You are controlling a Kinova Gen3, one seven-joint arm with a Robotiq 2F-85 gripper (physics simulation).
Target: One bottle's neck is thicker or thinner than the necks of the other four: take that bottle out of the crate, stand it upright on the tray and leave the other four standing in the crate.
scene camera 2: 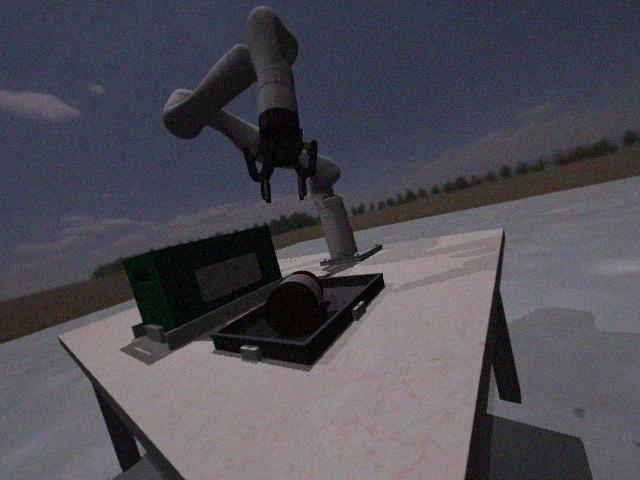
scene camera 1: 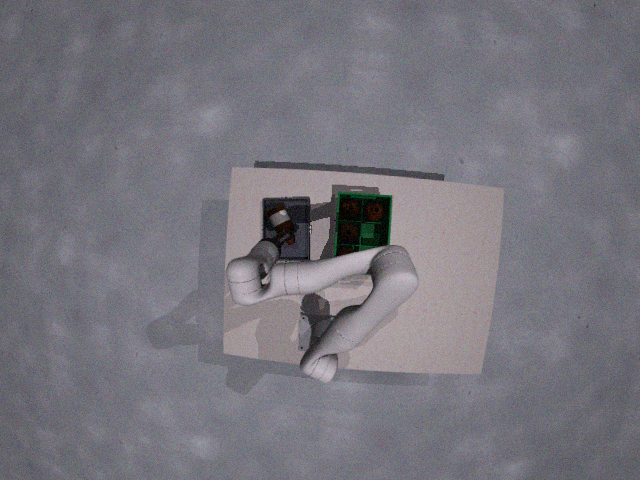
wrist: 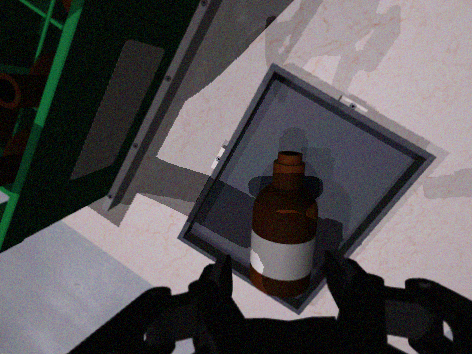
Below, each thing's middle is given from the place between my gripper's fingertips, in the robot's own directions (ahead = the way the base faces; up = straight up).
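Tray floor (scene camera 2: 334, 298): my gripper is now 190 mm above it, 20 mm to the right of it and 30 mm short of it.
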